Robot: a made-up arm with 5 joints.
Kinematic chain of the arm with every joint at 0, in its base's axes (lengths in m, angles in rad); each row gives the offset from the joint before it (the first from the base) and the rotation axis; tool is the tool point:
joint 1: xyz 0 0 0.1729 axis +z
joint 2: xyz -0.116 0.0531 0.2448 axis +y
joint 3: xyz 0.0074 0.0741 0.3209 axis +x
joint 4: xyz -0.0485 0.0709 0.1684 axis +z
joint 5: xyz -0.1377 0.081 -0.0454 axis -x
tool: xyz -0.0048 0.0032 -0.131
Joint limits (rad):
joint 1: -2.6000..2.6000
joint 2: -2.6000..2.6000
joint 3: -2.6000..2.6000
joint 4: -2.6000..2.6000
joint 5: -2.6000..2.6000
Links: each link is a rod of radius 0.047 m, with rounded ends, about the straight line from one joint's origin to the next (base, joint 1, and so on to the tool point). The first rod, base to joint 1, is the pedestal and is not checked.
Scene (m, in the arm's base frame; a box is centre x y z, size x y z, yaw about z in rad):
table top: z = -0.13
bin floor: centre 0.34 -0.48 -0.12 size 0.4 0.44 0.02 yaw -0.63
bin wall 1: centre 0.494 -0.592 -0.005 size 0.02 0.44 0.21 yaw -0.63
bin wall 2: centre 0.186 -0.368 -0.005 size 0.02 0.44 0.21 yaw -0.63
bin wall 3: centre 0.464 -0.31 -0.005 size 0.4 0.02 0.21 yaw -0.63
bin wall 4: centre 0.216 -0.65 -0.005 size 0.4 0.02 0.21 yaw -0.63
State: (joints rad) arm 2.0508 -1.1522 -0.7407 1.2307 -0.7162
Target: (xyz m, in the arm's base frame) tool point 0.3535 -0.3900 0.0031
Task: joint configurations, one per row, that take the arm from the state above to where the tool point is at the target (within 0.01 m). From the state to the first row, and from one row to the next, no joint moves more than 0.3 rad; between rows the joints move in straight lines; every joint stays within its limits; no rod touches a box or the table.
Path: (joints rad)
1: 2.1606 -1.3014 -0.6432 1.2514 -0.9727
2: 2.2705 -1.4506 -0.5456 1.2721 -1.2291
3: 2.3803 -1.5998 -0.4481 1.2928 -1.4856
4: 2.4902 -1.7490 -0.3505 1.3136 -1.7420
5: 2.6000 -1.8982 -0.2530 1.3343 -1.9985

